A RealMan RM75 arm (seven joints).
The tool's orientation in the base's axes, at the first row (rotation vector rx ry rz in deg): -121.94, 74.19, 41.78
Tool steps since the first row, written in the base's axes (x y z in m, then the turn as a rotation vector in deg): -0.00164, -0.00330, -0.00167, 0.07, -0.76, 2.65; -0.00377, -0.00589, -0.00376, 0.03, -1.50, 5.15; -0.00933, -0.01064, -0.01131, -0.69, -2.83, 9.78; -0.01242, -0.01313, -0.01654, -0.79, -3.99, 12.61; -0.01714, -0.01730, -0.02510, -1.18, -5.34, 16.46; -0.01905, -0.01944, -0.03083, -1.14, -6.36, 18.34; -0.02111, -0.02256, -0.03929, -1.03, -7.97, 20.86; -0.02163, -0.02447, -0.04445, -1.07, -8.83, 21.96; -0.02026, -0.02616, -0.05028, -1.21, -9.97, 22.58; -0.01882, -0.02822, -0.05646, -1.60, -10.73, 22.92
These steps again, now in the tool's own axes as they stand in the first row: 0.00252, 0.00306, -0.00080, -1.33, -0.20, -2.41; 0.00471, 0.00635, -0.00074, -2.60, -0.29, -4.68; 0.01062, 0.01450, 0.00229, -5.25, 0.12, -8.75; 0.01452, 0.01914, 0.00480, -6.52, 0.19, -11.53; 0.02110, 0.02646, 0.00880, -8.48, 0.44, -15.12; 0.02560, 0.02998, 0.01171, -9.13, 0.49, -17.16; 0.03250, 0.03447, 0.01591, -9.83, 0.61, -20.07; 0.03701, 0.03655, 0.01835, -10.08, 0.80, -21.43; 0.04258, 0.03694, 0.02109, -9.86, 1.27, -22.63; 0.04865, 0.03747, 0.02381, -9.78, 1.87, -23.32
